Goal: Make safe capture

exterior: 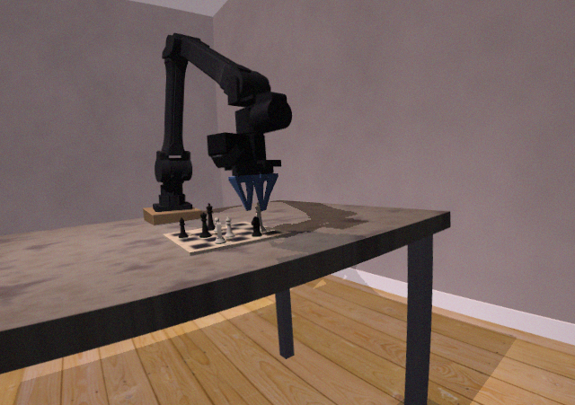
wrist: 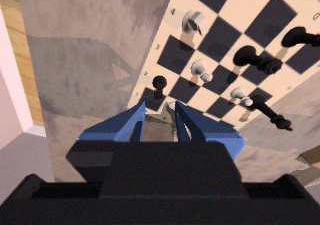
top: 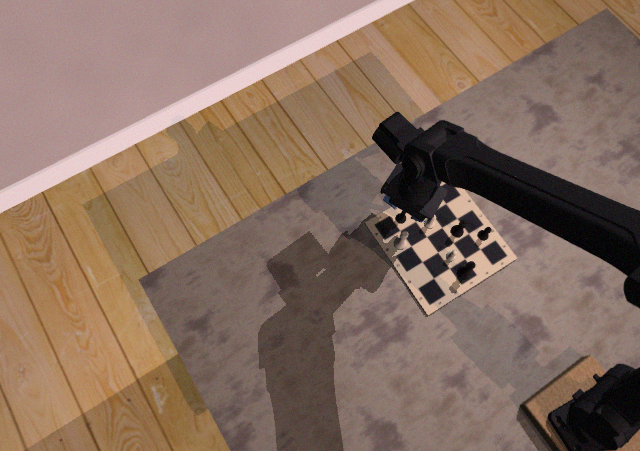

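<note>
Now: the tall white piece 4 cm behind my hand, 3 cm below it and 2 cm to the left of it. The rest, counted from my hand: black piece: 9 cm to the right, 7 cm behind, 3 cm below; chessboard: 7 cm behind, 6 cm below, 5 cm to the right.
</note>
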